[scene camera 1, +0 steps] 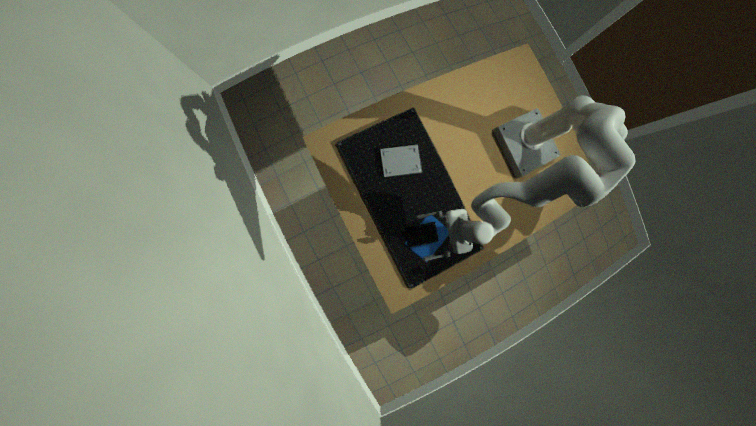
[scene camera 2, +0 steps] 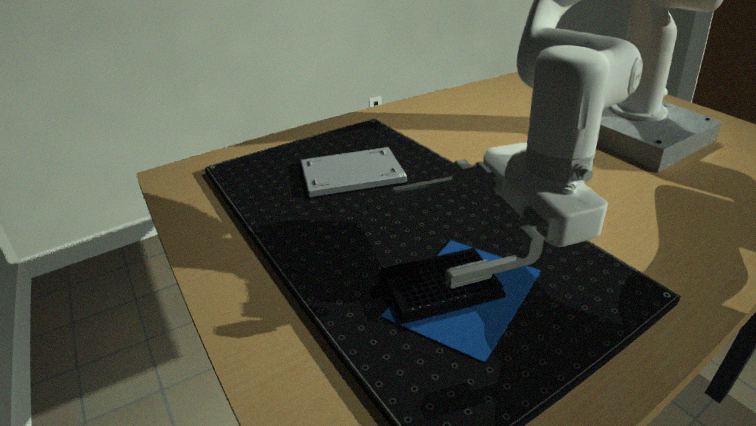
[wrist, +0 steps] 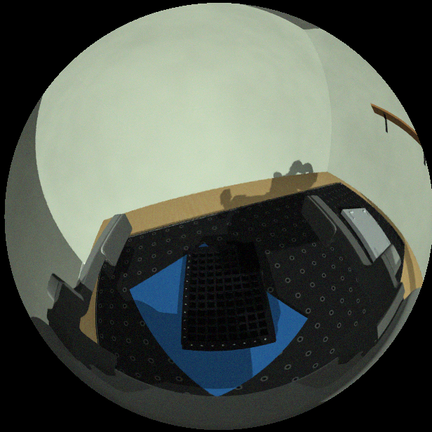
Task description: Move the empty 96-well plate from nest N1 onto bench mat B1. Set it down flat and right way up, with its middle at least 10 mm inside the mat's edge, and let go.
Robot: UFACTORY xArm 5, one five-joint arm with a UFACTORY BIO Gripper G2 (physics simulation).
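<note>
The black 96-well plate lies on the blue bench mat B1. It looks flat, with its wells facing up. It is turned relative to the mat and part of it overhangs the mat's edge. Its middle looks to be over the mat; the exact margin is hard to tell. My gripper is open wide above the plate, its fingers apart from the plate's sides. Nest N1, a light grey block with corner posts, holds no plate.
The black breadboard with rows of holes lies under the nest and the mat, on the wooden table. The arm's grey base block stands on the table behind the gripper.
</note>
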